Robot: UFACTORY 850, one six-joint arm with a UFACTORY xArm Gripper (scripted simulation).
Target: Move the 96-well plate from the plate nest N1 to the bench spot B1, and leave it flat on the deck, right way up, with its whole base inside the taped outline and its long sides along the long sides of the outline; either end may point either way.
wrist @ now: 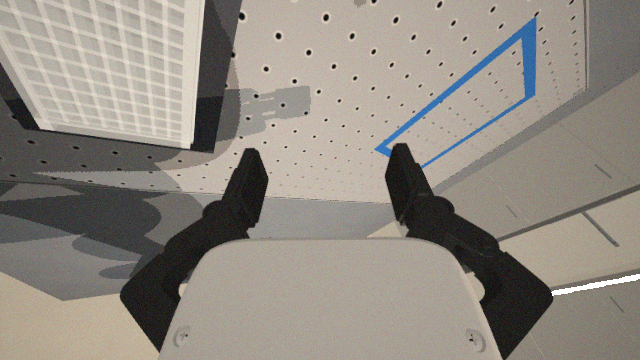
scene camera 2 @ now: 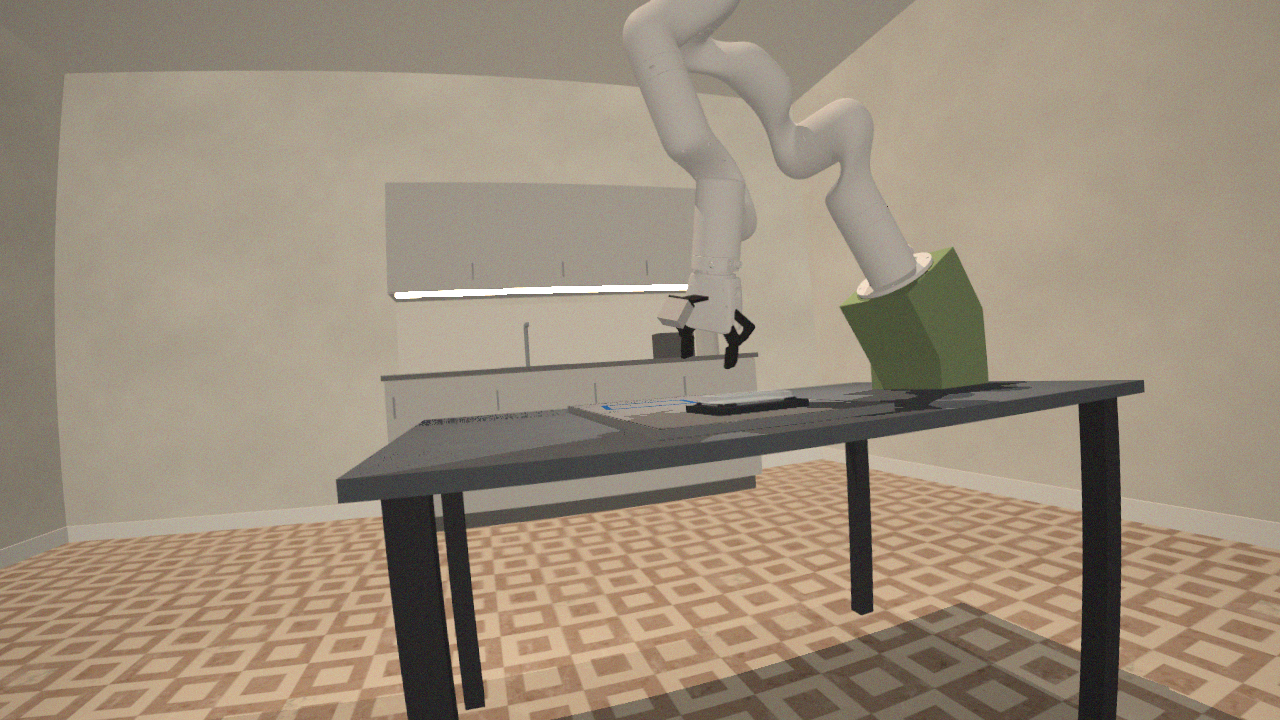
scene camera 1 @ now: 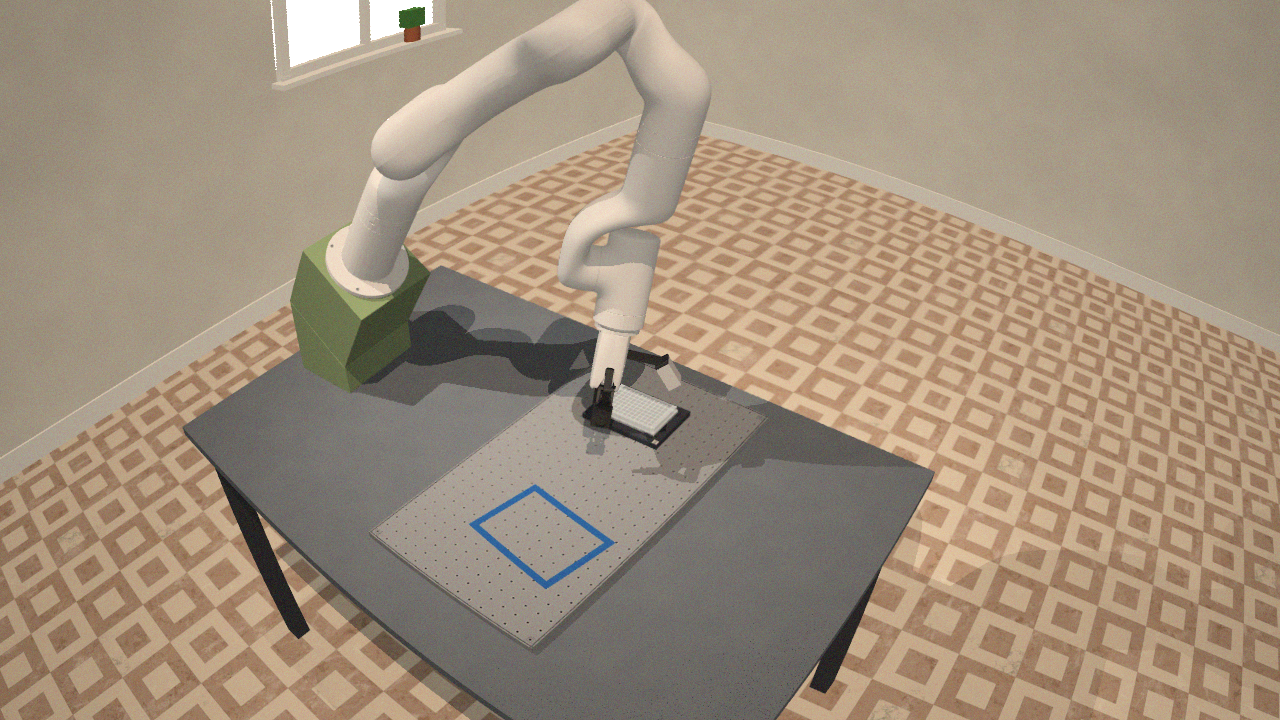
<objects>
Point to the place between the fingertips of my gripper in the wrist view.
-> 325, 161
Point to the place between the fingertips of my gripper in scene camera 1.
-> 600, 416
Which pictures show my gripper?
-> The wrist view, scene camera 2 and scene camera 1: all of them.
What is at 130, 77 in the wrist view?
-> A 96-well plate.
</objects>
